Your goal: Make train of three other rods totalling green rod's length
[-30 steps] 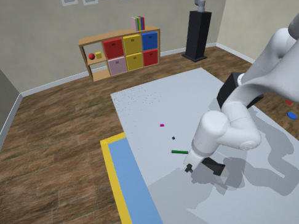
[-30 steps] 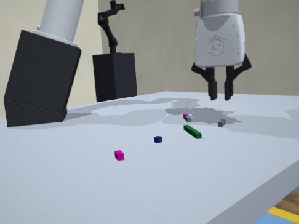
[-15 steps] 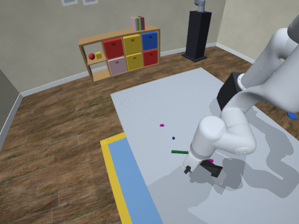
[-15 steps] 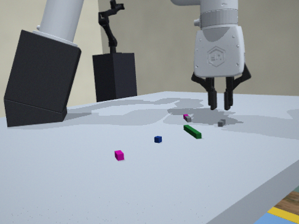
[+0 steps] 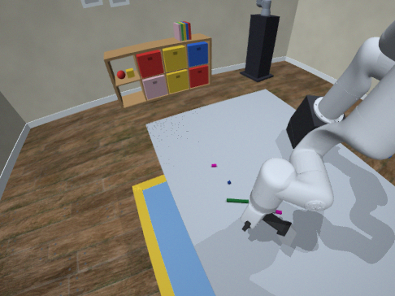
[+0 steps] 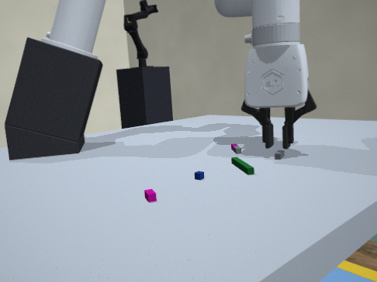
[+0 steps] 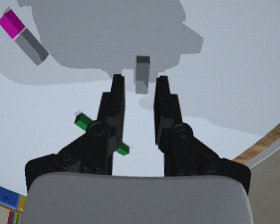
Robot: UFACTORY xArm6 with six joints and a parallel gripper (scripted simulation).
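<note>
The green rod lies 2 cm behind my hand, 9 cm to the right of it and 3 cm below it. Round my hand: blue rod: 4 cm behind, 17 cm to the right, 3 cm below.
</note>
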